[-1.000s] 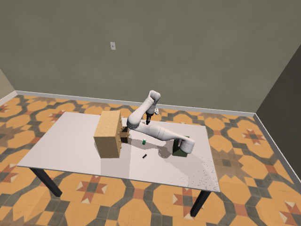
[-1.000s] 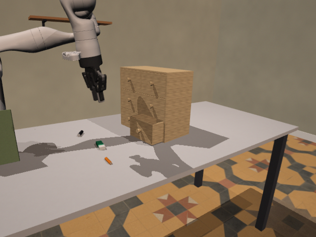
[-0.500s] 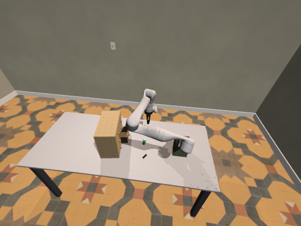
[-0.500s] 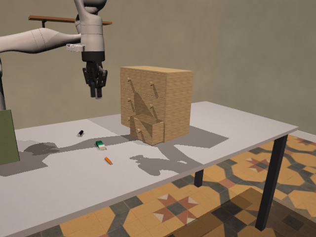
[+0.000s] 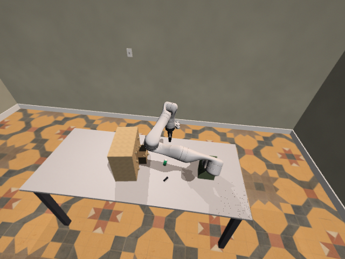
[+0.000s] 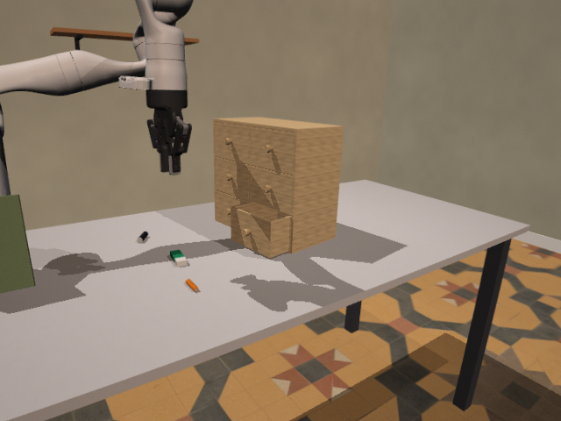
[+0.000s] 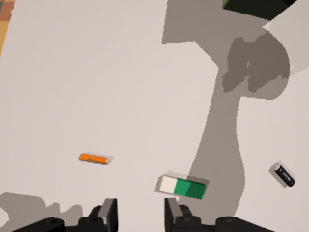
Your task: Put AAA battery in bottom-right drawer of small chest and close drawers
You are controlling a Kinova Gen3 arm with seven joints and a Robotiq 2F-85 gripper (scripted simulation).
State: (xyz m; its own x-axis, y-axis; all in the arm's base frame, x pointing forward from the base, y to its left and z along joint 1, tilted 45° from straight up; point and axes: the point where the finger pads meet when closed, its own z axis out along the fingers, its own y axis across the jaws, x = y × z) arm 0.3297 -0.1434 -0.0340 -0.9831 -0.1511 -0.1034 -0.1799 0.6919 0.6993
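Now: the orange AAA battery 23 cm below my hand, 7 cm to the right of it and 1 cm ahead of it. Round my hand: white eraser (23 cm below, 6 cm to the left, 3 cm ahead); small black cylinder (23 cm to the left, 23 cm below, 1 cm behind).
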